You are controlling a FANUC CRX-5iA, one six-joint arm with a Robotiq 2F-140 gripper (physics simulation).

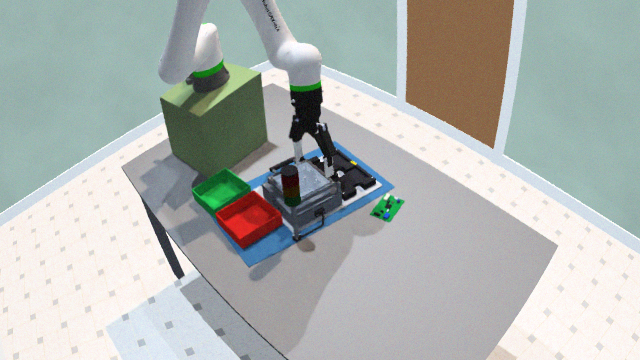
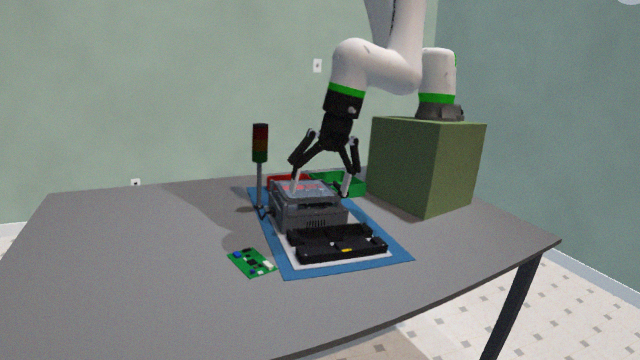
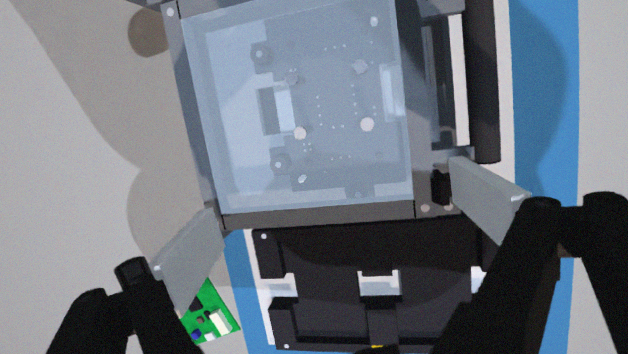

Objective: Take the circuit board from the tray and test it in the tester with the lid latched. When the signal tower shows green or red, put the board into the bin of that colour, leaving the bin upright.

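Places are measured from the arm's base along level axes (x back, y left, z down), in millimetres.
Pixels of known places: gripper, fingertip midpoint: (image 1: pixel 313 167) (image 2: pixel 318 193) (image 3: pixel 331 204); arm's base, link origin: (image 1: pixel 211 81) (image 2: pixel 435 120).
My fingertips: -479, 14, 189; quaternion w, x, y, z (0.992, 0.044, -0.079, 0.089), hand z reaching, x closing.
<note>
For each thing: its top centre in the pictures, then the offset to it from my fingertips, as dx, dy, dz. "spot": a spot on its surface instead. Level surfaces: height alone.
- green circuit board, top centre: (image 3: pixel 188 303) (image 2: pixel 251 258) (image 1: pixel 387 205) -227, +83, +95
- signal tower, surface spot: (image 1: pixel 290 186) spot: -102, -202, -118
- green bin, top centre: (image 1: pixel 219 187) (image 2: pixel 337 178) +229, -216, +57
- blue mat, surface height: dz +102
The green circuit board (image 1: pixel 387 208) (image 2: pixel 251 263) (image 3: pixel 215 320) lies flat on the table, off the blue mat, beside the tray end. The black tray (image 1: pixel 367 181) (image 2: pixel 315 252) (image 3: pixel 425 240) shows no board in its visible parts. The grey tester (image 1: pixel 320 206) (image 2: pixel 310 220) has its clear lid (image 1: pixel 312 176) (image 3: pixel 310 170) down over it; whether it is latched I cannot tell. My gripper (image 1: pixel 313 162) (image 2: pixel 320 185) (image 3: pixel 331 204) is open and empty, its fingers spread at the tester's tray-side end. The signal tower (image 1: pixel 290 186) (image 2: pixel 259 142) looks dark, with no lamp lit.
The green bin (image 1: pixel 220 192) (image 2: pixel 356 186) and the red bin (image 1: pixel 250 220) (image 2: pixel 280 180) stand upright beyond the tester. The blue mat (image 1: pixel 257 255) (image 2: pixel 310 274) (image 3: pixel 547 60) lies beneath the equipment. The arm's green pedestal (image 1: pixel 215 135) (image 2: pixel 425 165) stands near the green bin.
</note>
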